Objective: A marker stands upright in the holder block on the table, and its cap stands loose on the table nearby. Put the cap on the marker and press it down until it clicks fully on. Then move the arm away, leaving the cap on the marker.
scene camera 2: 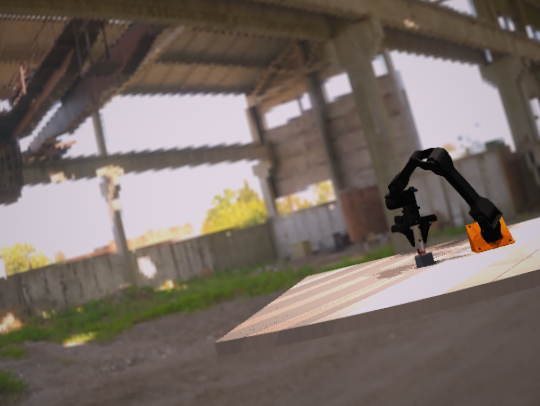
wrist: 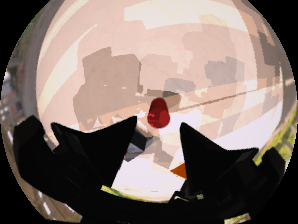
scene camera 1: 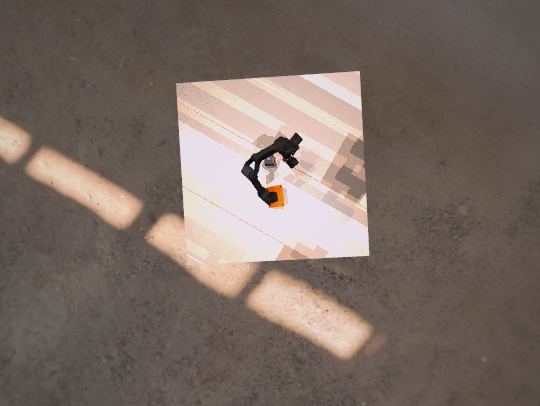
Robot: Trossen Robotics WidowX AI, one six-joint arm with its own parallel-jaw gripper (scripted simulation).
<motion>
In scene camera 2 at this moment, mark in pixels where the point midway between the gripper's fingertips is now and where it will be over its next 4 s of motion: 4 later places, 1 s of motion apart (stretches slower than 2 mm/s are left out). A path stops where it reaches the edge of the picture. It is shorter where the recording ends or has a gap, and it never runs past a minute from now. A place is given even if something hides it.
The gripper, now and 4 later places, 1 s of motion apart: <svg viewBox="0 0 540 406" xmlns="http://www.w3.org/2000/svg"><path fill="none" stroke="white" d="M419 245L422 256L419 243L417 230L418 236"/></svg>
</motion>
